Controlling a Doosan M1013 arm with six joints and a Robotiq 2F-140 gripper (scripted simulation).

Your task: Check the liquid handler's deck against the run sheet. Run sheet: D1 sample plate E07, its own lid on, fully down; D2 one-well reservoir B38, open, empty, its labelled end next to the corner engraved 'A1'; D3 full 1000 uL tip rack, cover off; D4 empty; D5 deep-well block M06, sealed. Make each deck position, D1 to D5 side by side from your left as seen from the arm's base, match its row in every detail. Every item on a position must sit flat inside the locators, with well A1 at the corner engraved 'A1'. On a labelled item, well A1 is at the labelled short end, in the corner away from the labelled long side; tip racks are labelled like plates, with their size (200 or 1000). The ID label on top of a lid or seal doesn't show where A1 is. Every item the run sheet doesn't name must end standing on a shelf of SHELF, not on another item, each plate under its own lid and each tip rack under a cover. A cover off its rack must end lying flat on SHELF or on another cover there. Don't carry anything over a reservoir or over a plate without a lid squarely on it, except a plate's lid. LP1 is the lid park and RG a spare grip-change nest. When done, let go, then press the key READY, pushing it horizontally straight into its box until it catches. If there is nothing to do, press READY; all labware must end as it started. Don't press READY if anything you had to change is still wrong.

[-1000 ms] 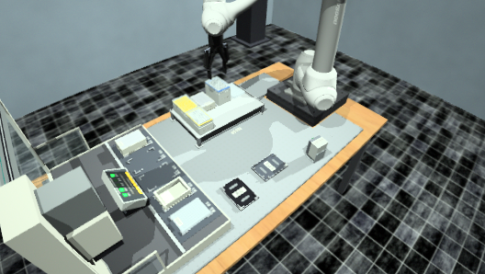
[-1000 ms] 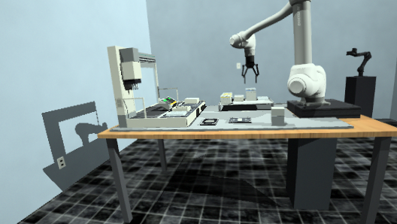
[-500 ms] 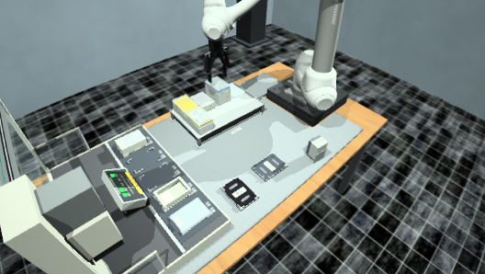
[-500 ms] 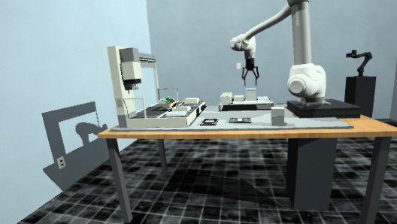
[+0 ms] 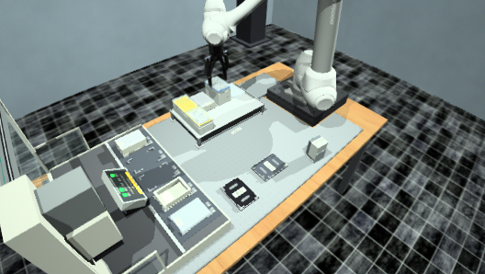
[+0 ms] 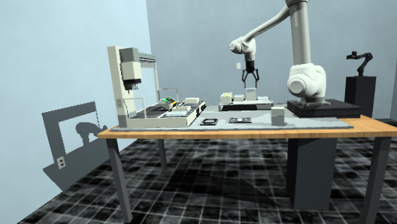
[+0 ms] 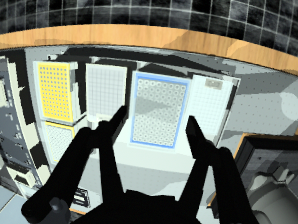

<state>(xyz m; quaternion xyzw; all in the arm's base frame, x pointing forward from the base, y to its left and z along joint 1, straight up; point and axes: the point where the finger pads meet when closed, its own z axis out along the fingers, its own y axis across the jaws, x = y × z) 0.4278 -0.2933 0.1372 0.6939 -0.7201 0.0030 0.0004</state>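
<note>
Right now my hand is 6 cm above the blue-rimmed tip rack, 1 cm to the right of it and 1 cm past it. The rest, counted from my hand: clear cover: 22 cm ahead, 13 cm to the left, 7 cm below; yellow-rimmed tip rack: 22 cm ahead, 13 cm to the left, 9 cm below; shelf: 13 cm below, 7 cm to the left, 6 cm ahead.
</note>
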